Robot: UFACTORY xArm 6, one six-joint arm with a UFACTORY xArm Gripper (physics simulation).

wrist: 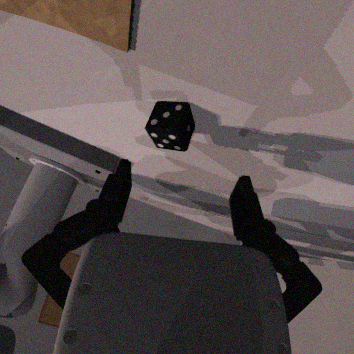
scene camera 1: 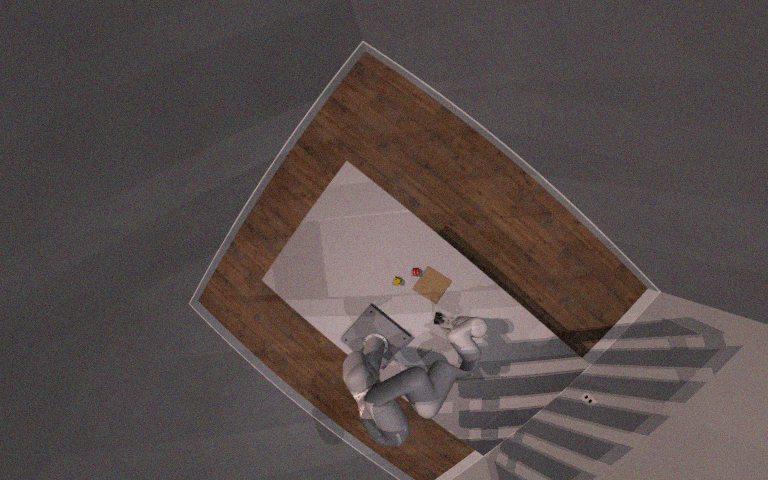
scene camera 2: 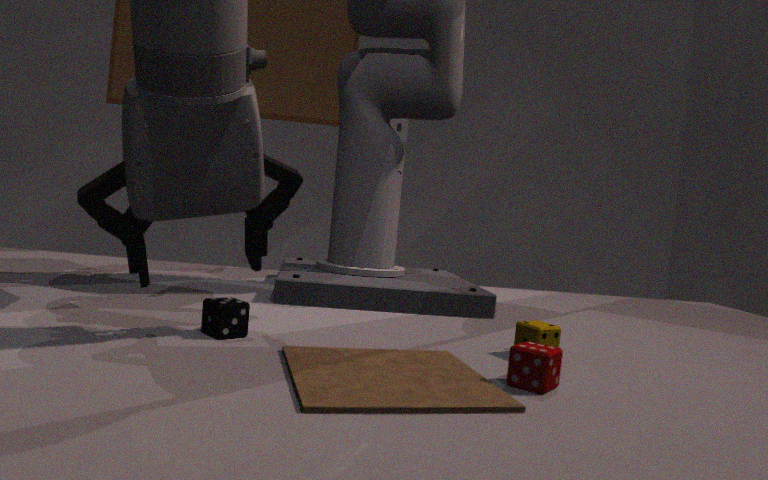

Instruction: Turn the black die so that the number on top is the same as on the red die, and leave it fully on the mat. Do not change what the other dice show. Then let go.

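Pixels of known places: gripper, fingertip midpoint: [wrist: 183, 179] [scene camera 1: 443, 323] [scene camera 2: 199, 269]; arm's base, origin of the base link: [wrist: 59, 168] [scene camera 1: 376, 343] [scene camera 2: 360, 271].
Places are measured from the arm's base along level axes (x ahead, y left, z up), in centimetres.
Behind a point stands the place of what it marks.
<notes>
The black die [scene camera 2: 225, 318] {z -1.1, x 35.3, y -10.4 cm} [wrist: 170, 126] {z -0.3, x 35.2, y -10.3 cm} rests on the table, off the mat [scene camera 1: 433, 284] {z -2.5, x 42.9, y 2.8 cm} [scene camera 2: 396, 379] {z -2.5, x 43.6, y 3.5 cm} [wrist: 75, 20] {z -2.5, x 37.1, y -1.7 cm}. Its top looks like a five, with a three and a one on visible sides. In scene camera 1 I cannot separate it from the dark fingers. The red die [scene camera 1: 415, 271] {z 0.1, x 41.5, y 14.1 cm} [scene camera 2: 534, 367] {z -1.1, x 42.9, y 13.2 cm} lies beside the mat; its top looks like a six, seen at a shallow angle, and a side shows five. The yellow die [scene camera 1: 397, 280] {z 0.1, x 32.1, y 16.9 cm} [scene camera 2: 537, 333] {z -0.4, x 33.4, y 16.1 cm} is partly hidden behind it in scene camera 2. My gripper [scene camera 1: 439, 318] {z 2.5, x 33.8, y -13.2 cm} [scene camera 2: 201, 275] {z 2.5, x 33.8, y -13.2 cm} [wrist: 183, 179] {z 2.5, x 33.8, y -13.2 cm} is open and empty, above the table near the black die.
The robot's grey base plate [scene camera 1: 396, 333] {z 0.0, x 12.2, y -2.7 cm} [scene camera 2: 385, 300] {z -1.6, x 14.6, y 3.4 cm} stands on the table, on the robot's side of the mat. The arm's shadows fall across the table around the black die. A wooden floor [scene camera 1: 317, 147] surrounds the table.
</notes>
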